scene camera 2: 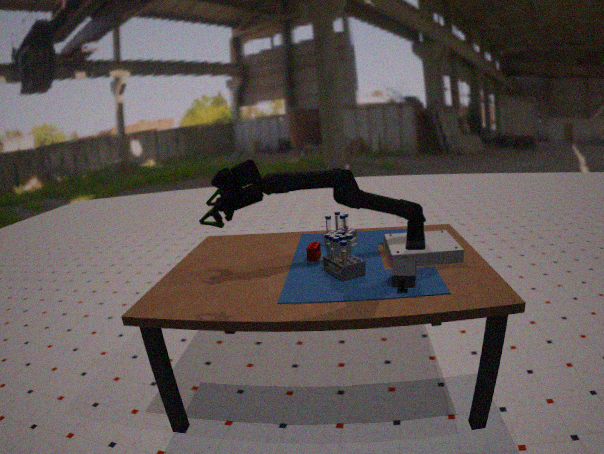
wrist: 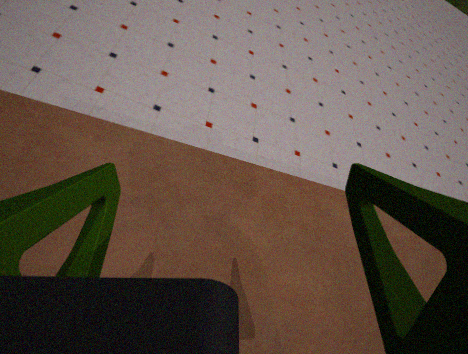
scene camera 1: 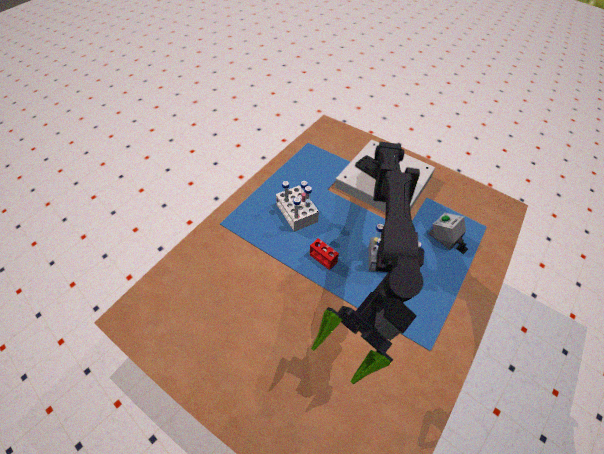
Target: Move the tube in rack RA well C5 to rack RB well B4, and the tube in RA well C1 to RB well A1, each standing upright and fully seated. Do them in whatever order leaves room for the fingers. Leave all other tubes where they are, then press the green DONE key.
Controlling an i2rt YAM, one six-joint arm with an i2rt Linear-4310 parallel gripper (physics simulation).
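Places are measured from the arm's base along level axes (x back, y left, z down), in centimetres.
Pixels of known places: gripper, fingertip midpoint: (scene camera 2: pixel 203 213) (wrist: pixel 233 176) (scene camera 1: pixel 332 366); arm's base, origin of the base link: (scene camera 2: pixel 415 241).
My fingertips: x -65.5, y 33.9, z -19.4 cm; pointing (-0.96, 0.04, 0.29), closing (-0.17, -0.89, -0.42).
For each thing: its middle in the pictures, then the offset to it from my fingertips. "spot": a spot on its surface instead. Level surfaces: height alone.
- white rack, body centre: (scene camera 1: pixel 296 207) (scene camera 2: pixel 341 237) dx +34.9, dy -44.8, dz +21.1 cm
- green key, surface spot: (scene camera 1: pixel 445 218) spot: dx +61.8, dy -7.3, dz +16.6 cm
- red block with holes, body centre: (scene camera 1: pixel 323 254) (scene camera 2: pixel 313 251) dx +28.1, dy -26.7, dz +21.1 cm
- blue mat, its level: dz +23.6 cm
- brown table, its level: dz +23.9 cm
My gripper (scene camera 1: pixel 332 366) (scene camera 2: pixel 205 213) (wrist: pixel 233 176) is open, its green fingers wide apart and empty, high above the brown table, beyond the blue mat and away from both racks. A white rack (scene camera 1: pixel 305 221) holds several upright blue-capped tubes. A grey rack (scene camera 1: pixel 373 255) (scene camera 2: pixel 353 271) with several upright tubes is partly hidden under my arm in the first scene view. No labels are readable, so I cannot tell which rack is RA or RB, nor the wells. The green key (scene camera 1: pixel 445 218) is on top of a grey box (scene camera 1: pixel 448 234) (scene camera 2: pixel 404 277).
A red block with holes (scene camera 1: pixel 324 254) (scene camera 2: pixel 313 252) stands between the racks, near the edge of the blue mat (scene camera 1: pixel 260 215) (scene camera 2: pixel 305 290). The white arm base (scene camera 1: pixel 422 172) (scene camera 2: pixel 440 256) is at the table's far side. The brown table (scene camera 1: pixel 200 310) (scene camera 2: pixel 200 300) (wrist: pixel 200 200) ends ahead of my fingers.
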